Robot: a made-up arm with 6 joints.
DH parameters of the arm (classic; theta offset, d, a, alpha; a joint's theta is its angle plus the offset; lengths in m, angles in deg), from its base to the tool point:
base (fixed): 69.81 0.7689 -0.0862 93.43
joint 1: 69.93 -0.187 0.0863 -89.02
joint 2: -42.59 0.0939 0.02 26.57
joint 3: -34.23 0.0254 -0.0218 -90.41
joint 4: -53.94 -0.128 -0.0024 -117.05
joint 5: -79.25 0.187 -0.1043 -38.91
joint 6: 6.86 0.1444 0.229 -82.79
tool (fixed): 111.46 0.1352 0 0
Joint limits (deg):
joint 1: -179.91..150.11
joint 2: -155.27..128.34
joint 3: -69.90..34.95
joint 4: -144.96..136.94
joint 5: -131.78..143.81
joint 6: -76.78..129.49
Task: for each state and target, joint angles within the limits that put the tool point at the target. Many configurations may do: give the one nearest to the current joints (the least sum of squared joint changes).
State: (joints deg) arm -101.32 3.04 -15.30 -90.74 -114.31 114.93
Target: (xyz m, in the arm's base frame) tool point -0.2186 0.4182 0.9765
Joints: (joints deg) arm -133.14 -4.08 -5.57 -132.19 -101.40 86.29
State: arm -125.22 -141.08 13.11 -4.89 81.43 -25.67
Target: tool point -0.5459 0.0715 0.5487
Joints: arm -127.38 -152.12 -2.49 22.68 80.69 -35.11
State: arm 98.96 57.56 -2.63 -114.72 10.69 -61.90
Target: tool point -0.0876 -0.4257 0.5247
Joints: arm 73.99 68.71 -2.85 -106.89 -8.06 -35.16
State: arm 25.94 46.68 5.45 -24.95 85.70 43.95
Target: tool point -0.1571 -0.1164 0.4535
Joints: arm -0.84 30.19 -21.63 -21.31 85.06 37.72
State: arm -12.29 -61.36 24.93 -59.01 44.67 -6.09
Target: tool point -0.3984 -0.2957 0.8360
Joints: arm -48.18 -75.77 1.53 -29.69 16.98 -10.49
